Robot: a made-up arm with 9 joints.
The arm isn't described. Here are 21 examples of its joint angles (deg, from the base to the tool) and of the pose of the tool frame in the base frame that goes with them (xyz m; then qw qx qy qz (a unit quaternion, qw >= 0)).
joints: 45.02 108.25 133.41 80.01 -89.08 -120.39 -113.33 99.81 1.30
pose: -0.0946 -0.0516 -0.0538 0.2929 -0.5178 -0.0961 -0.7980
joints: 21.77 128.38 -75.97 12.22 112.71 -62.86 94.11 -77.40 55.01
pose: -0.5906 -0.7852 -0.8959 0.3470 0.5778 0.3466 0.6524
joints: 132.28 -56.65 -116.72 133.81 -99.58 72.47 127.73 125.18 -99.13
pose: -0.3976 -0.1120 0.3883 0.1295 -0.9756 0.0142 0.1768
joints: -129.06 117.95 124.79 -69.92 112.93 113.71 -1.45 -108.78 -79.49
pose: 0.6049 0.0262 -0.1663 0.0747 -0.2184 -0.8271 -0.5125
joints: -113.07 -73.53 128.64 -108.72 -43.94 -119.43 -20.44 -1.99 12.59
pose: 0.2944 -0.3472 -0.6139 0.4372 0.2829 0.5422 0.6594
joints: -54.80 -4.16 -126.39 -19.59 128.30 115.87 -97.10 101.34 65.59
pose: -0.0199 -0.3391 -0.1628 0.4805 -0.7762 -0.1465 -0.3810
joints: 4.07 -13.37 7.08 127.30 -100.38 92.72 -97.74 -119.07 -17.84
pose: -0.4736 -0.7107 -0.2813 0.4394 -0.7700 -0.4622 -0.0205
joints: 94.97 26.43 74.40 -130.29 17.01 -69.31 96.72 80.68 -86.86
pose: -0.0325 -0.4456 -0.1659 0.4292 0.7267 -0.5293 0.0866
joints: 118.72 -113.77 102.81 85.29 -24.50 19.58 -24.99 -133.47 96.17
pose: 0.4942 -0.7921 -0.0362 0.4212 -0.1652 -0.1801 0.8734
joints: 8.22 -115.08 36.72 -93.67 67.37 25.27 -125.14 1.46 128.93
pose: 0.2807 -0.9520 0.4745 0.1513 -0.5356 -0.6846 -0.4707
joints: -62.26 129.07 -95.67 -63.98 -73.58 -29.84 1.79 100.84 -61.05
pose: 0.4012 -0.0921 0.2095 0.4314 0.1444 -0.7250 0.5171
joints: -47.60 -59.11 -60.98 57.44 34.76 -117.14 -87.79 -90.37 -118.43
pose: 0.5565 0.1778 0.7994 0.3841 0.4240 -0.1082 -0.8130
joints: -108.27 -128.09 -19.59 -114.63 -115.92 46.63 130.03 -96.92 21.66
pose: 0.5079 -0.2017 1.0096 0.5033 -0.4287 0.6571 0.3620
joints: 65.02 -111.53 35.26 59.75 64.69 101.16 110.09 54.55 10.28
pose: 0.2357 -0.3306 0.4901 0.5340 -0.3924 -0.5341 0.5249
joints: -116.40 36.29 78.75 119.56 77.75 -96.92 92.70 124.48 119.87
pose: -0.2527 -0.4343 0.2790 0.0341 -0.9607 -0.0357 0.2733
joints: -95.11 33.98 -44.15 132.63 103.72 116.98 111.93 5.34 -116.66
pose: 0.5286 -0.8667 0.6066 0.3340 0.4853 0.5559 -0.5864
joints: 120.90 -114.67 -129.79 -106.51 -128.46 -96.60 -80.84 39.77 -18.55
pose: 0.3138 0.2750 0.5553 0.1967 0.4164 -0.4159 0.7842
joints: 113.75 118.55 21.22 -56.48 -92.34 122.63 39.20 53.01 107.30
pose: -0.1282 -0.3342 0.4351 0.1374 -0.9755 -0.1605 0.0606
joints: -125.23 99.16 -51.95 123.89 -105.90 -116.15 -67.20 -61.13 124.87
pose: 0.9566 0.4494 -0.0837 0.6591 0.0108 -0.6740 -0.3335
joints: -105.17 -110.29 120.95 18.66 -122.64 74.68 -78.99 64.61 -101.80
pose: -0.0487 0.3282 -0.0107 0.6957 -0.6629 -0.2767 -0.0044
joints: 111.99 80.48 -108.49 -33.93 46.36 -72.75 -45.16 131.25 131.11
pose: -0.3407 -0.1581 0.2621 0.4991 0.0686 0.7872 -0.3557
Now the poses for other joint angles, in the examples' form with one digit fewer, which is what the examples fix.
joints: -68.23 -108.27 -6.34 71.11 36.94 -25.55 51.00 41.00 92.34
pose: 0.812 -0.429 0.317 0.238 0.714 -0.290 -0.592
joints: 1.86 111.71 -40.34 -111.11 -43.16 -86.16 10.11 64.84 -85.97
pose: 0.513 -0.090 -0.046 0.534 0.659 0.239 0.473
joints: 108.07 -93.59 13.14 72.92 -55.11 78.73 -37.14 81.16 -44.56
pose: -0.041 -0.224 0.145 0.288 0.751 -0.075 0.590
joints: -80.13 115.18 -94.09 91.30 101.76 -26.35 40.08 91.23 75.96
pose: 0.285 -0.196 0.021 0.810 -0.490 0.297 0.124
